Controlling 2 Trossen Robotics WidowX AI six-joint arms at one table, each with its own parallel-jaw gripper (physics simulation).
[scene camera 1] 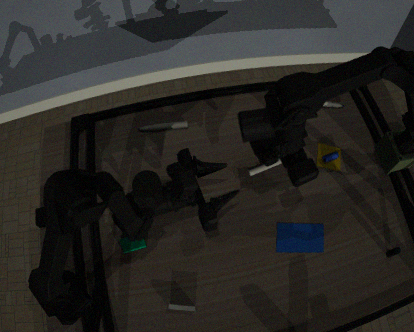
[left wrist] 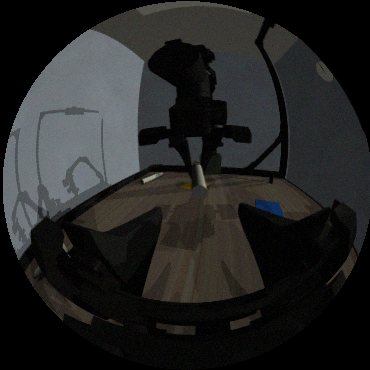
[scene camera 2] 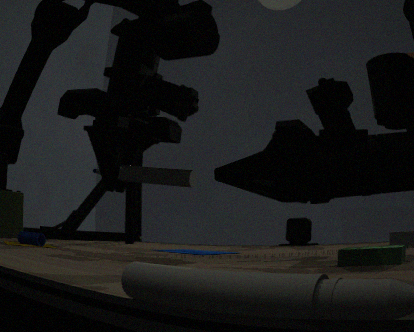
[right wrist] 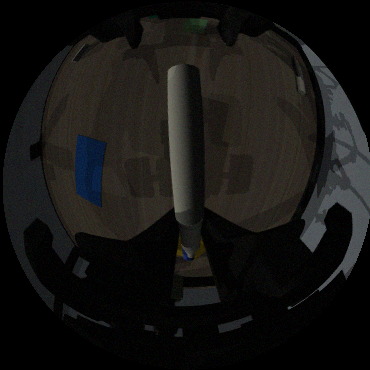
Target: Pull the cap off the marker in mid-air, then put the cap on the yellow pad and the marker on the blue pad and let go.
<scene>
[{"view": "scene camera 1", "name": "my left gripper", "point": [232, 177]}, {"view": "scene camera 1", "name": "my right gripper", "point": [286, 161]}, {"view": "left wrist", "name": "my left gripper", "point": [200, 210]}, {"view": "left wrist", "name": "my right gripper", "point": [196, 177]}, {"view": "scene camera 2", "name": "my left gripper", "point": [228, 177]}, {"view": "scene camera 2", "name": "my right gripper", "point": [114, 191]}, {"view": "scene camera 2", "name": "light green block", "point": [371, 255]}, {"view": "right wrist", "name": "my left gripper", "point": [182, 38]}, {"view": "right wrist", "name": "my right gripper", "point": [187, 211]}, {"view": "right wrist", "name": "blue pad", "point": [89, 152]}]
</scene>
